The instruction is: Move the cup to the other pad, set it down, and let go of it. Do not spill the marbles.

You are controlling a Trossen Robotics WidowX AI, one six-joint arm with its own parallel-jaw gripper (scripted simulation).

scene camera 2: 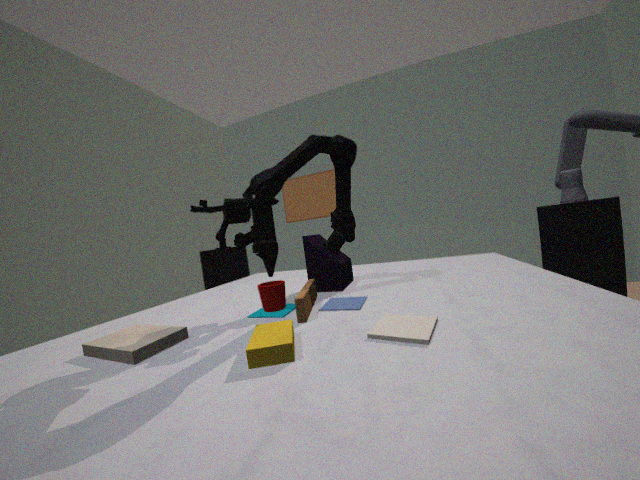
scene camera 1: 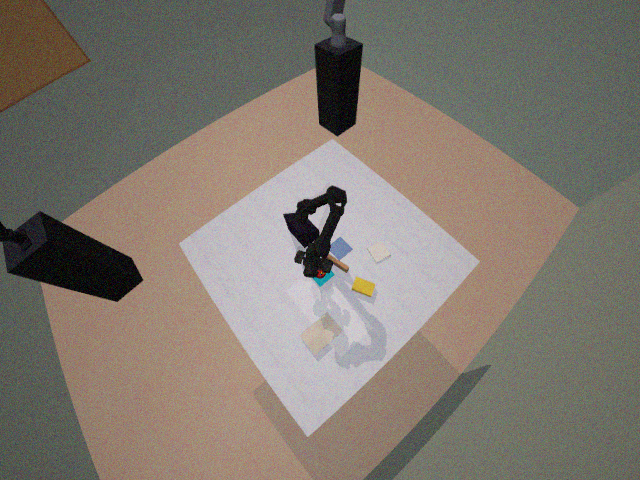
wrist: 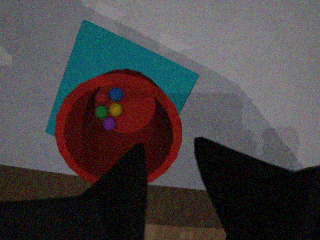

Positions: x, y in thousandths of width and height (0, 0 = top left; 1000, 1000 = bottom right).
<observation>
A tan slab shows in scene camera 2 (207, 720) and in scene camera 1 (496, 701); in the wrist view it is out of frame.
</observation>
